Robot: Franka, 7 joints.
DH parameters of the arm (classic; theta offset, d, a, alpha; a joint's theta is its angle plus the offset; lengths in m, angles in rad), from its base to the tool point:
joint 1: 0 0.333 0 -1.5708
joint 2: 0 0 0 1.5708
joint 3: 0 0.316 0.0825 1.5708
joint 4: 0 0 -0.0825 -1.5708
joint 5: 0 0.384 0 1.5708
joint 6: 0 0 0.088 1.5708
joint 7: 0 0.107 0 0
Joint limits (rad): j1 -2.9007..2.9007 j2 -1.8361..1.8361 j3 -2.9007..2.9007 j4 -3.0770..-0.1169 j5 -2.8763..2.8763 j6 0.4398..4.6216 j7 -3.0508..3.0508
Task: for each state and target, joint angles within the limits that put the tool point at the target. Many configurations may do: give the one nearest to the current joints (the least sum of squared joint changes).
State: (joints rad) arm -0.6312 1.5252 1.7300 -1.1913 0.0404 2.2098 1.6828
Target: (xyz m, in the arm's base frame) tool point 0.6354 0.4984 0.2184
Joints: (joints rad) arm 0.0173 1.7450 1.5675 -1.0152 0.0378 2.3893 1.6828
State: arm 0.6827 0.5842 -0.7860 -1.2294 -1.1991 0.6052 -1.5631
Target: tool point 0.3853 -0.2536 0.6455
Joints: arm 0.4865 0.3248 -1.0346 -1.4917 -1.0975 0.4398 -1.5631
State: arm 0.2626 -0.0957 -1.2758 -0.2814 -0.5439 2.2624 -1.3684
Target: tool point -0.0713 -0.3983 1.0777
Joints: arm 0.4673 -0.3619 -1.4319 -0.6102 -0.5530 2.3321 -1.3684
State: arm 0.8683 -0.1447 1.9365 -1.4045 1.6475 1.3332 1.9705
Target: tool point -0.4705 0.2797 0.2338
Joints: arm 0.3649 -0.7485 1.9868 -2.0771 1.5031 1.4580 1.9705
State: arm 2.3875 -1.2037 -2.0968 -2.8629 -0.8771 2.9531 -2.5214
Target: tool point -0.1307 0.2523 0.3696
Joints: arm 2.9007 -1.4056 -1.5907 -3.0770 -1.3593 3.0060 -2.5214
